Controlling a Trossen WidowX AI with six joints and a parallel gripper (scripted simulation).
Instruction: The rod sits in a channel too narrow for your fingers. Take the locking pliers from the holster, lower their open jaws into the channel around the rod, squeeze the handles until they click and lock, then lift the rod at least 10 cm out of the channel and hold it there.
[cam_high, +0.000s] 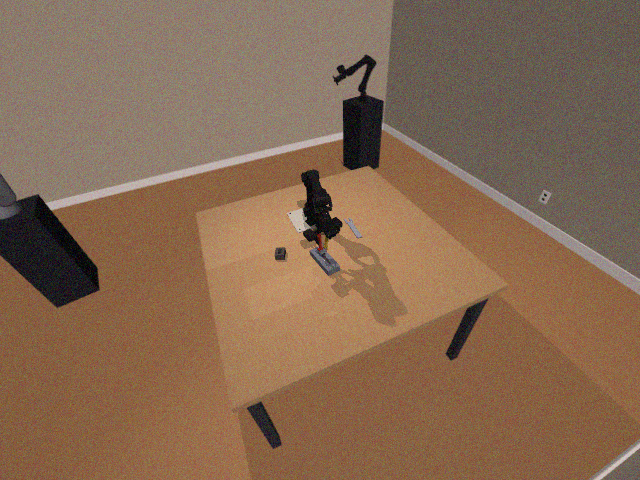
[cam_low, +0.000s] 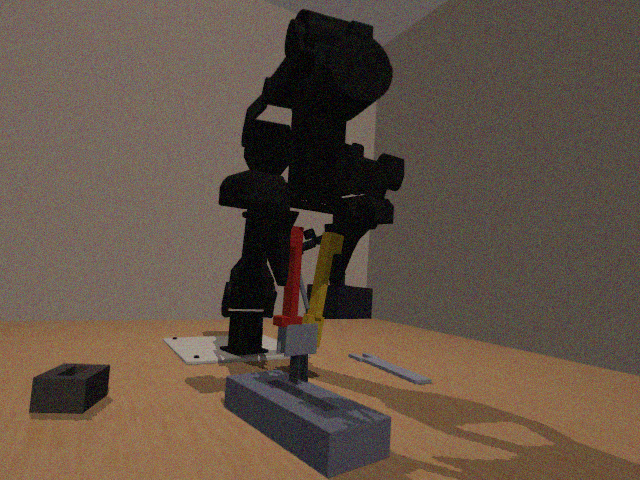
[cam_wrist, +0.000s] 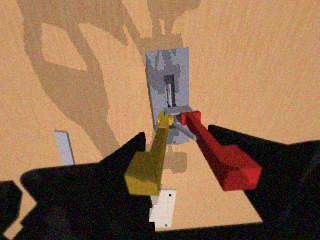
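Now: gripper tip 20 mm to the right of the yellow handle. Also, from my gripper tip: dark holster: 180 mm behind, 170 mm to the right, 130 mm below; then thin rod: 130 mm below, 10 mm to the right; then grey channel block: 120 mm below.
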